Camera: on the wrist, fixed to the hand. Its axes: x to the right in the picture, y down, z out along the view.
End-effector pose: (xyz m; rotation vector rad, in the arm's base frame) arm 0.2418 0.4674 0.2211 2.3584 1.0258 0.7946
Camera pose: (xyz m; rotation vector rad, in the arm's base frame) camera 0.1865 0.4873 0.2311 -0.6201 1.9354 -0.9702
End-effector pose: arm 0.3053 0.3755 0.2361 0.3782 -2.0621 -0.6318
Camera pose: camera 0.3524 0.3397 0.2290 -1.8273 0.0030 1.3592
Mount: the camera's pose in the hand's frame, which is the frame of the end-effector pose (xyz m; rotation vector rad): -0.0124 -0.0345 -0.0470 -0.1671 -0.7490 -2.9225
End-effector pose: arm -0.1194 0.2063 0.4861 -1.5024 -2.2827 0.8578
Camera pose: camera -0.1149 0.2006 0.5453 2.3961 -1.8030 -0.0924
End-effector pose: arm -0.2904 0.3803 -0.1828 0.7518 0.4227 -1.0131
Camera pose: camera -0.3257 0.4114 -0.2194 0.8546 -0.4682 2.2482
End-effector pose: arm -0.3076 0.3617 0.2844 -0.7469 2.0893 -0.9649
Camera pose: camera -0.3303 0.3704 0.3388 2.6044 0.8514 0.7087
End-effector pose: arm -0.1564 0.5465 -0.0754 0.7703 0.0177 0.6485
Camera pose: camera -0.1593 0.5514 -0.1347 0.1087 0.3147 -2.3493
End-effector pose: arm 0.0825 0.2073 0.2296 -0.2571 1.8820 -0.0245
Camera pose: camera 0.0477 0.1708 0.2614 -2.2681 -0.5574 -1.3584
